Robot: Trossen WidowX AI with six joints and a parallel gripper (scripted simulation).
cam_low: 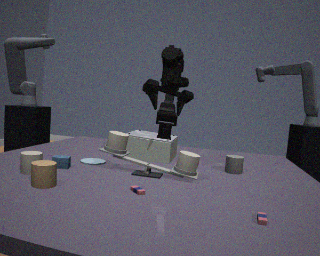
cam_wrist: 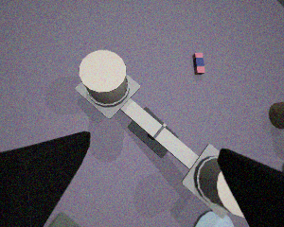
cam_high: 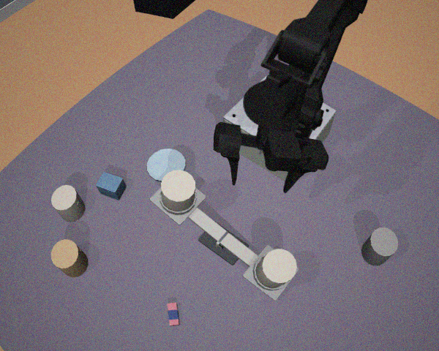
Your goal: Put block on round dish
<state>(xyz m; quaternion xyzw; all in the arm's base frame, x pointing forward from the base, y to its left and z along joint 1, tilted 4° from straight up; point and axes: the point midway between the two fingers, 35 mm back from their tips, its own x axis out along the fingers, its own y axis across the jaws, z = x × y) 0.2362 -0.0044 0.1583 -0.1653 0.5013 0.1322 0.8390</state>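
The pale-green block is 7 cm ahead of my gripper tip, 8 cm to the left of it and 18 cm below it. Also, from my gripper tip: blue block (4 cm ahead, 37 cm to the right, 20 cm below); pale blue round dish (8 cm behind, 28 cm to the right, 22 cm below); grey cylinder (11 cm behind, 28 cm to the left, 18 cm below).
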